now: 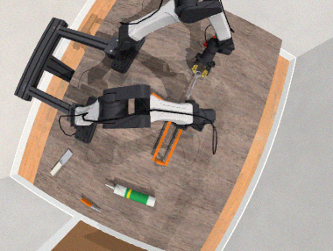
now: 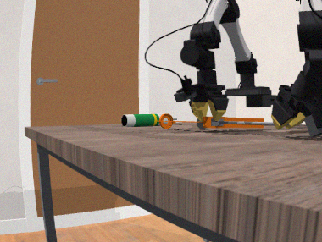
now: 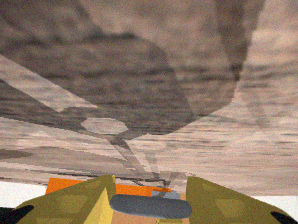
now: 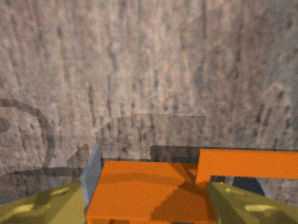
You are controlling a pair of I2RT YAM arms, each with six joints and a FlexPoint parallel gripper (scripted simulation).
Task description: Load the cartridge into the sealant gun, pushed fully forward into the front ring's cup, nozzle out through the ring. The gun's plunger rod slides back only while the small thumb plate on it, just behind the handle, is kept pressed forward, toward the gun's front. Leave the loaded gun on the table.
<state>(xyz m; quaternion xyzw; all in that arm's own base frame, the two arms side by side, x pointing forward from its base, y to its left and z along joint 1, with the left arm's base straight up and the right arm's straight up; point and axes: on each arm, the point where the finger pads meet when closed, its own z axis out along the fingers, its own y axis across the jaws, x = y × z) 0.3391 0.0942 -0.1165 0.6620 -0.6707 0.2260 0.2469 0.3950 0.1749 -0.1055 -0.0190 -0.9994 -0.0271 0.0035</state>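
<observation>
Now: right hand 1 cm past the grey thumb plate, 3 cm to the right of it and 1 cm above it. The rest, counted from my right hand: orange sealant gun 5 cm behind, 1 cm below; then white cartridge 5 cm behind, 48 cm to the right, 2 cm below; then grey plunger rod 3 cm behind, 10 cm to the left, 1 cm below.
</observation>
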